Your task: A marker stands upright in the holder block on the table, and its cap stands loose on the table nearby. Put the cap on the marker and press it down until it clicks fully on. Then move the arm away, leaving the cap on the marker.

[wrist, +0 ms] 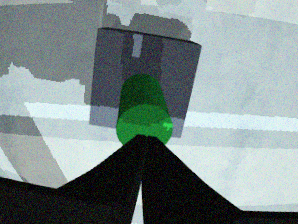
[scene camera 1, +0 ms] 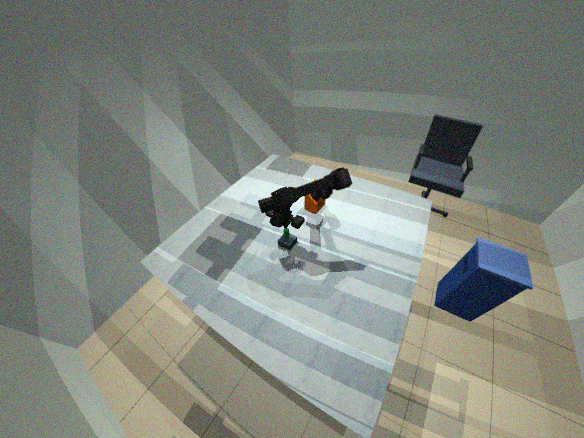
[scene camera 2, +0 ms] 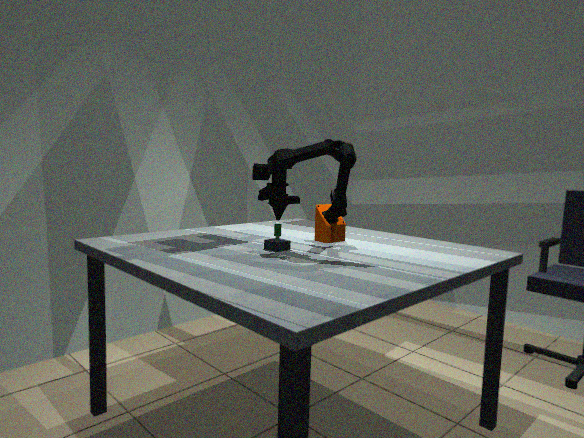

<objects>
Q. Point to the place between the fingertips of my gripper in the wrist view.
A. At 145, 145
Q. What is my gripper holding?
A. Nothing.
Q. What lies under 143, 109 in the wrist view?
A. A green cap.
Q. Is my gripper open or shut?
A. Shut.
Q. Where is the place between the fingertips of my gripper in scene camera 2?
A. At 278, 220
</objects>
